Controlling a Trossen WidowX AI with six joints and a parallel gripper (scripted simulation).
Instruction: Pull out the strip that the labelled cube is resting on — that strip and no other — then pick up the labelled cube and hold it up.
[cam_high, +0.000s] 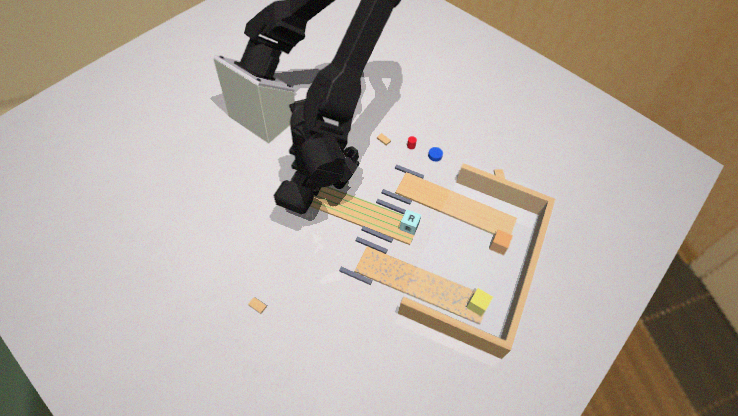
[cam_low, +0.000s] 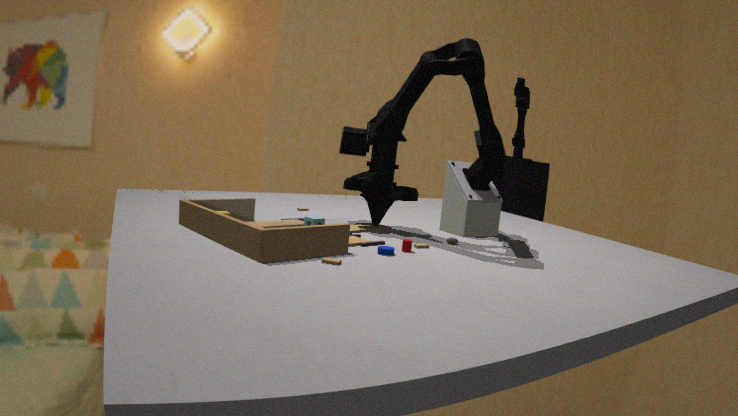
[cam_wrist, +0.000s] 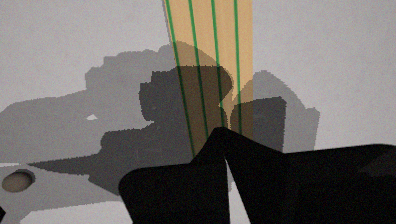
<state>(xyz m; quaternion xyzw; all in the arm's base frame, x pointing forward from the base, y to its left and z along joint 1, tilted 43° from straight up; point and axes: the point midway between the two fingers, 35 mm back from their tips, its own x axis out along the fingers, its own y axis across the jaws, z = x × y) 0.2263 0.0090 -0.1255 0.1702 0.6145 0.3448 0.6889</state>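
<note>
Now: the green-striped strip 90 mm ahead of my gripper tip and 20 mm to the left of it. The rest, counted from my gripper tip: blue disc: 130 mm ahead, 240 mm to the left; then teal cube marked r: 190 mm ahead, 60 mm to the left, 20 mm above; then red cylinder: 70 mm ahead, 230 mm to the left, 10 mm above.
</note>
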